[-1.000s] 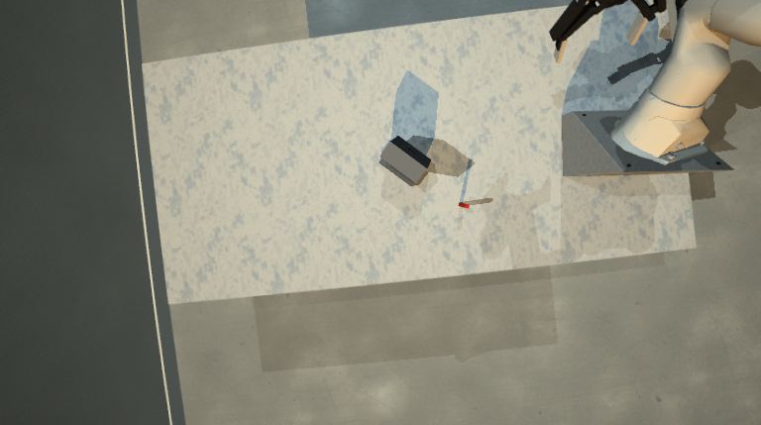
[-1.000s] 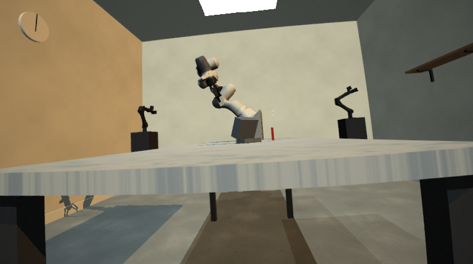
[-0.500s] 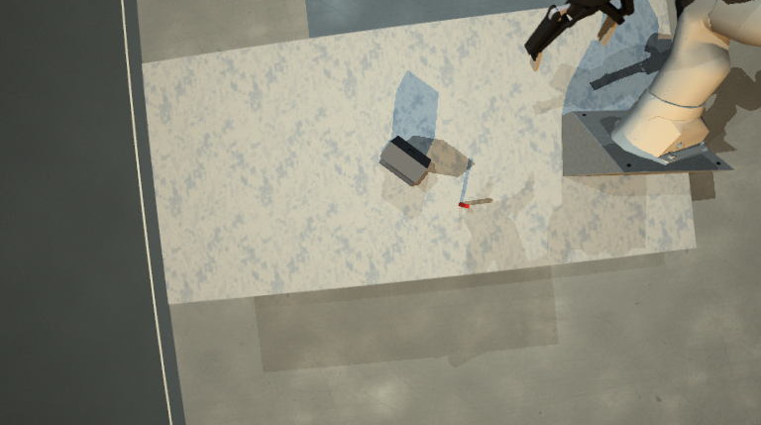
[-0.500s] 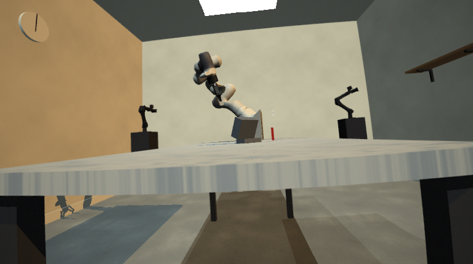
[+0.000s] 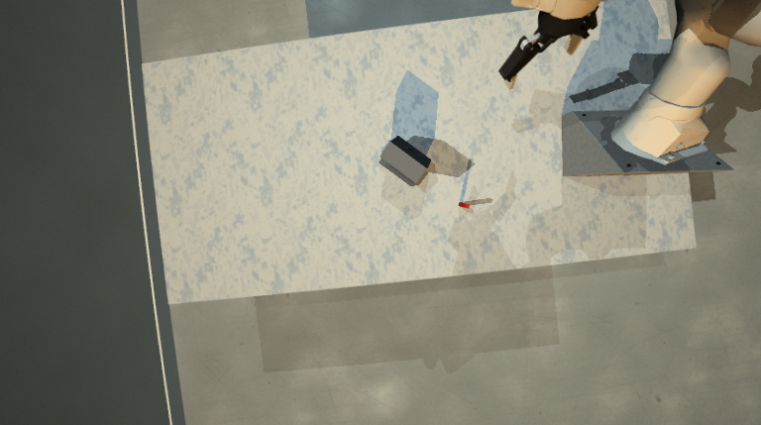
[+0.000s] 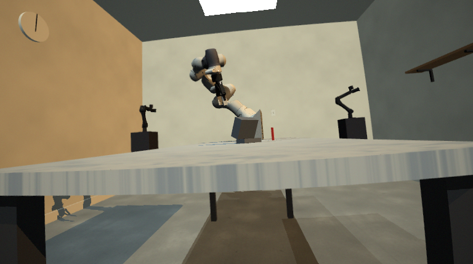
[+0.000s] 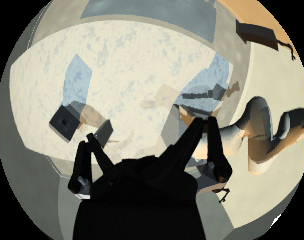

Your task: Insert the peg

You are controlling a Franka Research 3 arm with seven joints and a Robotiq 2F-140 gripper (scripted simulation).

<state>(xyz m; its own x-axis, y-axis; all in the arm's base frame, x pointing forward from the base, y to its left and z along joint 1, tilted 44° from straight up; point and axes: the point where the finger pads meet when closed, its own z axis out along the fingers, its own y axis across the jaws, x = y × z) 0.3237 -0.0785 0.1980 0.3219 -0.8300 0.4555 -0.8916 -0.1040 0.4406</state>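
Now: hand 32 cm to the right of the red peg, 24 cm above it and 15 cm short of it.
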